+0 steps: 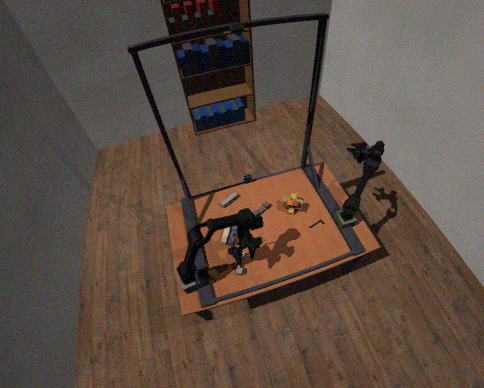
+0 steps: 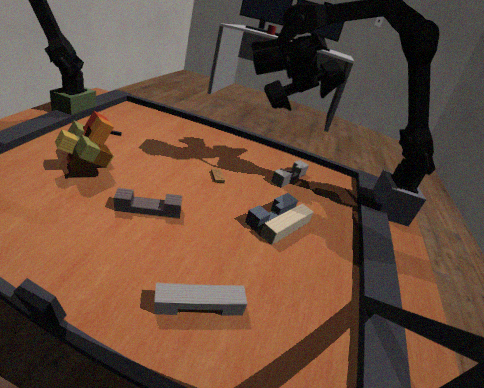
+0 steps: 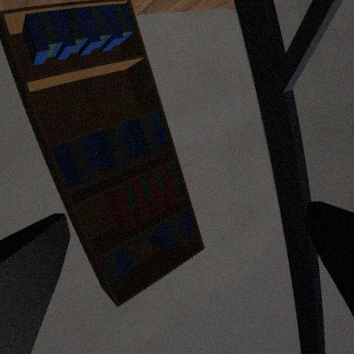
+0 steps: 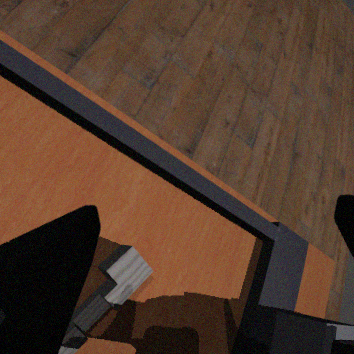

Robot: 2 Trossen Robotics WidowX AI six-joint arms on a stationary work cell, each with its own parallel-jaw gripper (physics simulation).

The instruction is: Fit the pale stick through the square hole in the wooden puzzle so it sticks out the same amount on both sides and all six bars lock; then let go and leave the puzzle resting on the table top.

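Observation:
The wooden puzzle, a cluster of green, yellow, orange and red bars, rests on the orange table top. The pale stick lies flat beside a blue-grey notched piece, far from the puzzle. My right gripper is open and empty, hanging above the table past the stick, near the table's rail. My left gripper is open and empty, raised high off the table's side and facing the wall.
Loose grey notched bars and a small grey piece lie about. A small wooden chip and a black bent key lie there too. A black frame post and a bookshelf stand behind.

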